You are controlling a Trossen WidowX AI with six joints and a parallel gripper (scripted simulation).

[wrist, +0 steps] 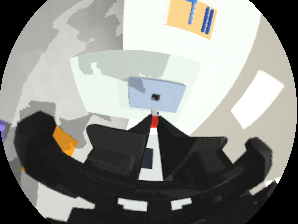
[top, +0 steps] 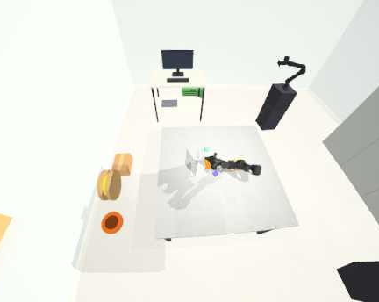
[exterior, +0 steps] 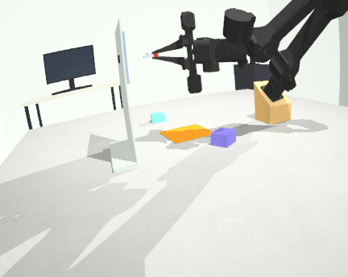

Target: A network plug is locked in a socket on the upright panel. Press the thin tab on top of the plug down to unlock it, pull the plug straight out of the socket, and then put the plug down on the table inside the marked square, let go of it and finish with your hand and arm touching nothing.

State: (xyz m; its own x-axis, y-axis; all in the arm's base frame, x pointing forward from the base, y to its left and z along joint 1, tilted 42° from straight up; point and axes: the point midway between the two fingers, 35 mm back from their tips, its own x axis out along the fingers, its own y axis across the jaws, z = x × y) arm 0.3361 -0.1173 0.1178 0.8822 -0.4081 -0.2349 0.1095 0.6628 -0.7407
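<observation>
Right now the orange marked square is 22 cm below my gripper tip, 11 cm behind it and 6 cm to the right of it. Round my gripper tip: upright white panel 8 cm below, 8 cm ahead, 2 cm to the right; then cyan block 25 cm to the right, 21 cm below, 11 cm behind; then purple cube 20 cm below, 12 cm behind, 7 cm to the left.
</observation>
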